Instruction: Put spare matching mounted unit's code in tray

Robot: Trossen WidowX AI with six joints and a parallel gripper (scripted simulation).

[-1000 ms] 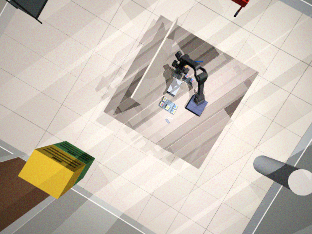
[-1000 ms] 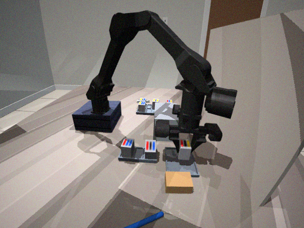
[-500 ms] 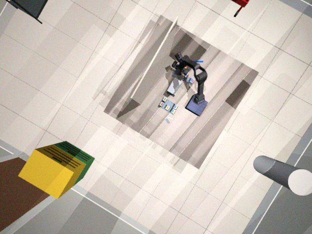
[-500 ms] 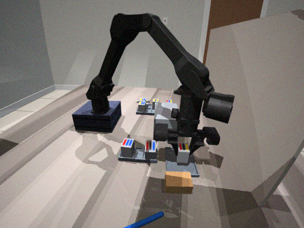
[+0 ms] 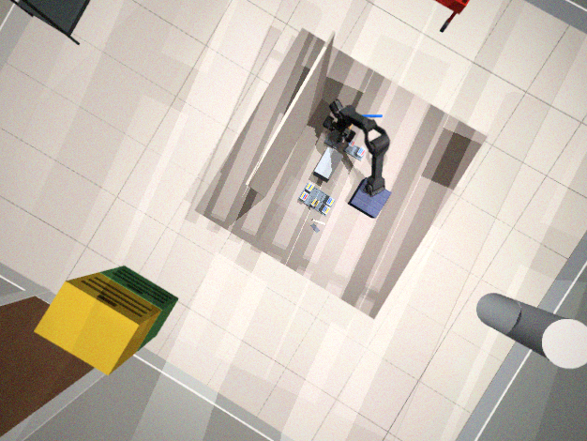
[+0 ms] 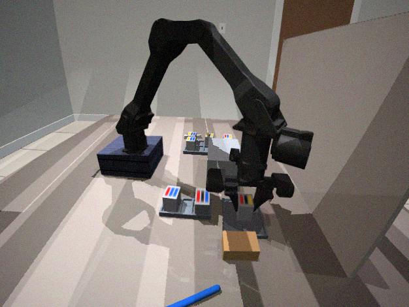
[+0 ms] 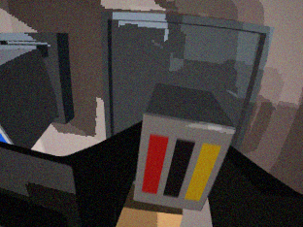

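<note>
My gripper tip is now 2 cm above the grey tray. The rest, counted from my gripper tip: beige wall panel 22 cm to the left, 20 cm above, 16 cm ahead; then rack 14 cm behind, 2 cm below, 1 cm to the right; then blue pen 23 cm to the right, 8 cm behind, 2 cm below.
</note>
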